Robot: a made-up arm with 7 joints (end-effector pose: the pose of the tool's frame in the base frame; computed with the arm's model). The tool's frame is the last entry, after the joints. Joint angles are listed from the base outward.
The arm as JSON. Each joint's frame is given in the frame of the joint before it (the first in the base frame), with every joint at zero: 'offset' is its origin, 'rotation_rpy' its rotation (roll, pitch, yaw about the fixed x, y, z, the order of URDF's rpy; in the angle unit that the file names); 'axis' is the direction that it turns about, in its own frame. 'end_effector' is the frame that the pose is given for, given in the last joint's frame.
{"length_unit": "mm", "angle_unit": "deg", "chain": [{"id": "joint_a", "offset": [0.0, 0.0, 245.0], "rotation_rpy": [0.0, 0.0, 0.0], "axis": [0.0, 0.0, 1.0]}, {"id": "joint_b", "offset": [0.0, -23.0, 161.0], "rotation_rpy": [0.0, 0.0, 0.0], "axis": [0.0, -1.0, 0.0]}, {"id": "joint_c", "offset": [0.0, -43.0, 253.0], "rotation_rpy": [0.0, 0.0, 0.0], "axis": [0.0, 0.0, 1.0]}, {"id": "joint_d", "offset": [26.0, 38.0, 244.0], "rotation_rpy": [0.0, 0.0, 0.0], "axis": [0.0, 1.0, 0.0]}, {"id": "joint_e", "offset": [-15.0, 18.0, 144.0], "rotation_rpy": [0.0, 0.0, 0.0], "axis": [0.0, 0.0, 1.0]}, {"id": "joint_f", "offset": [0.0, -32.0, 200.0], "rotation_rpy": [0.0, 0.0, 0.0], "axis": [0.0, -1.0, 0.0]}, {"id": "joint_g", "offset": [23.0, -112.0, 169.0], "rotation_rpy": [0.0, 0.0, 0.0], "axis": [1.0, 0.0, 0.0]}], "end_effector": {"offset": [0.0, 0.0, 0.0], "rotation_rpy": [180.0, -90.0, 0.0]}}
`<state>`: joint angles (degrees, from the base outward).
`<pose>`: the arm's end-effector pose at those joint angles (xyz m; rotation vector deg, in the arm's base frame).
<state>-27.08 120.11 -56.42 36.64 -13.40 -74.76 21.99</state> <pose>-0.7825 -0.0666 0.1168 -58.25 63.56 -88.42</pose>
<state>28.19 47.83 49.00 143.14 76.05 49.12 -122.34</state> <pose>0.0654 0.0924 0.6085 -33.25 -151.45 -67.56</pose>
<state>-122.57 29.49 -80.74 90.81 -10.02 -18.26 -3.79</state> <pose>-0.3766 0.5210 0.7966 24.17 165.91 -32.21</pose>
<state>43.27 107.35 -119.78 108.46 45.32 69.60 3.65</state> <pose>0.0633 -0.4451 -0.0393 0.23 91.82 -19.36</pose>
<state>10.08 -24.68 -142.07 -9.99 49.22 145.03 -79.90</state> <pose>0.2155 0.0681 1.0905 -61.11 31.20 32.08</pose>
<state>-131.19 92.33 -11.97 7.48 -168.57 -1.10 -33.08</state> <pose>0.7569 0.6876 0.4281 -134.29 -119.68 -6.17</pose>
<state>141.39 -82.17 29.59 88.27 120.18 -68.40 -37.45</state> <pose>-0.6302 0.0255 0.2501 6.57 14.27 165.88</pose>
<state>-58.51 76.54 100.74 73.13 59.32 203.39 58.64</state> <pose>-0.0844 0.4482 0.4404 17.12 -16.27 -66.20</pose>
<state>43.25 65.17 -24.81 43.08 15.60 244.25 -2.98</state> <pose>-0.1320 -0.4511 0.8870 -148.99 -70.48 9.98</pose>
